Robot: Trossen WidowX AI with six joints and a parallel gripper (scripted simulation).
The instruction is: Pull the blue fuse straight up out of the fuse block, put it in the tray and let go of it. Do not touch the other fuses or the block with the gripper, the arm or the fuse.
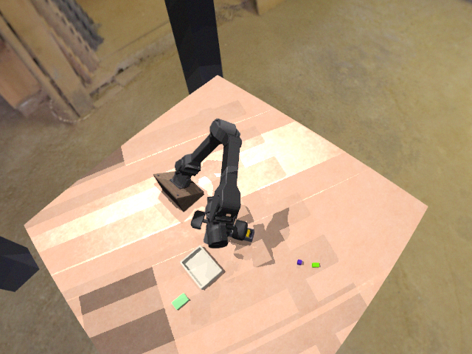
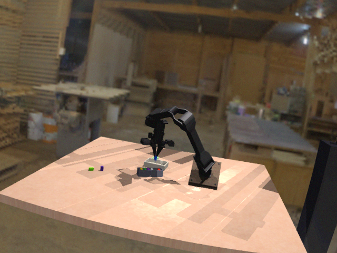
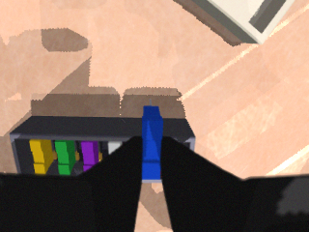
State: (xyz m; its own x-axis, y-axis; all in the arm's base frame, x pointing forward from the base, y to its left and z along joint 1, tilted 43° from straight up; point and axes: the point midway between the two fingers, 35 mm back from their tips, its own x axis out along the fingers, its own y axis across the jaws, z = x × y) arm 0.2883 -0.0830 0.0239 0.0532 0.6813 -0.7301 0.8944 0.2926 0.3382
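Now: the white tray 140 mm to the right of my gripper tip, 100 mm below it and 10 mm ahead of it. Also, from my gripper tip: blue fuse (10 mm below); red fuse (70 mm below, 30 mm to the left, 30 mm behind); white fuse (70 mm below, 50 mm to the left).
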